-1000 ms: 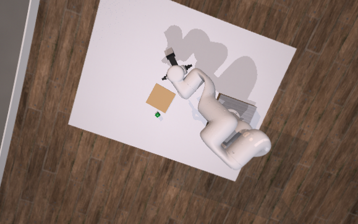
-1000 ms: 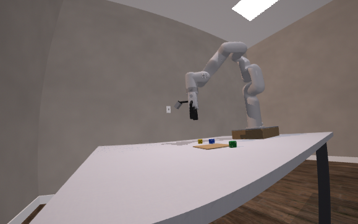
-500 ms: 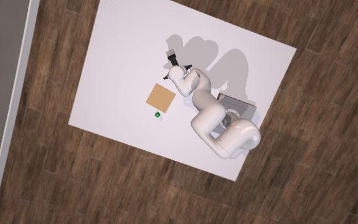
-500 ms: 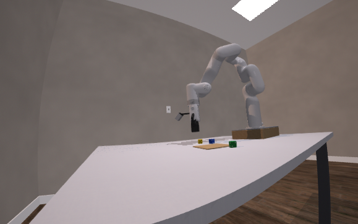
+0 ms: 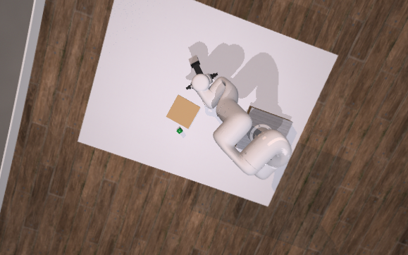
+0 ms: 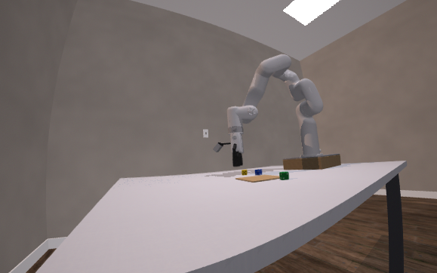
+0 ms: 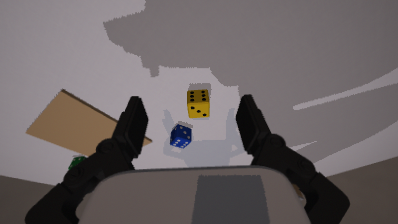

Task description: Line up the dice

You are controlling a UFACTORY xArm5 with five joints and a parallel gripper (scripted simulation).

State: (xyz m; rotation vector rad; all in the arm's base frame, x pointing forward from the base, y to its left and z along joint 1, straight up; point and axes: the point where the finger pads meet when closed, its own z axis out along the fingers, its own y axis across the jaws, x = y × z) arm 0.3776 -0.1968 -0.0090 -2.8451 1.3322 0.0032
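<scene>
Now: the yellow die 40 mm below my hand, 20 mm to the left of it and 20 mm behind it. Also, from my hand: tan mat (190 mm to the left, 60 mm ahead, 50 mm below); then blue die (90 mm to the left, 50 mm behind, 40 mm below); then green die (300 mm to the left, 50 mm ahead, 40 mm below).
</scene>
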